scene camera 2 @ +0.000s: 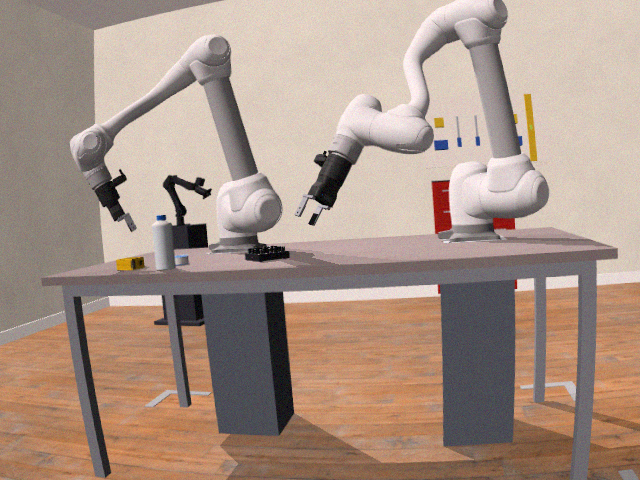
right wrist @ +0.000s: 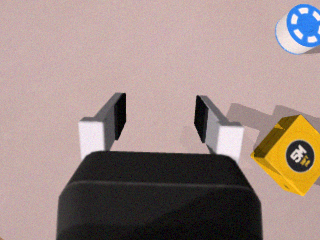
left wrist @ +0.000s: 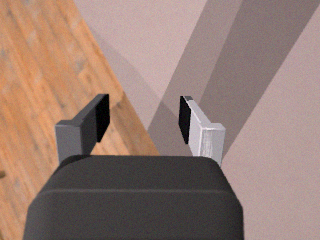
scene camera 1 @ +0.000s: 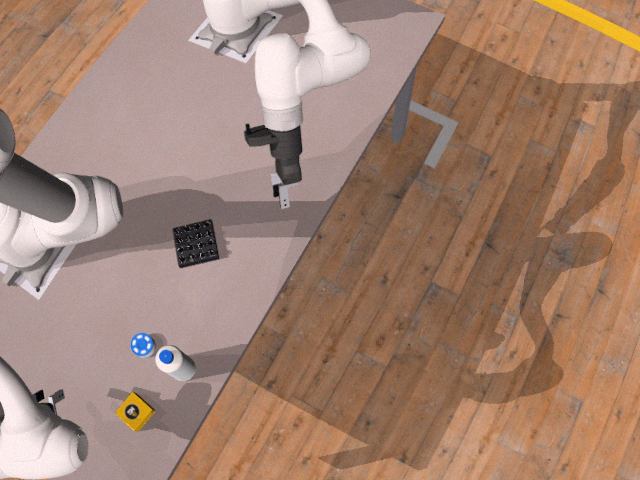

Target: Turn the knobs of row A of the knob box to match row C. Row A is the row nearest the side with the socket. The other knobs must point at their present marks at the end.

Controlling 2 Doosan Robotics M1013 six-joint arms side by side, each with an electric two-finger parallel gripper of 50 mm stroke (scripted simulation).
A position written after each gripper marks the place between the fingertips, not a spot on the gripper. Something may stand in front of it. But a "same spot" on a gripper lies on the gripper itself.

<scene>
left gripper: scene camera 2; left wrist 144, 109; scene camera 1; not seen in the right wrist view (out of frame)
white bottle: scene camera 2; scene camera 1; not seen in the right wrist view (out of frame); not seen in the left wrist view (out of frame)
same spot on white bottle: [scene camera 2: 162, 229] = [scene camera 1: 183, 361]
same spot on left gripper: [scene camera 1: 283, 194] = [scene camera 2: 302, 202]
</scene>
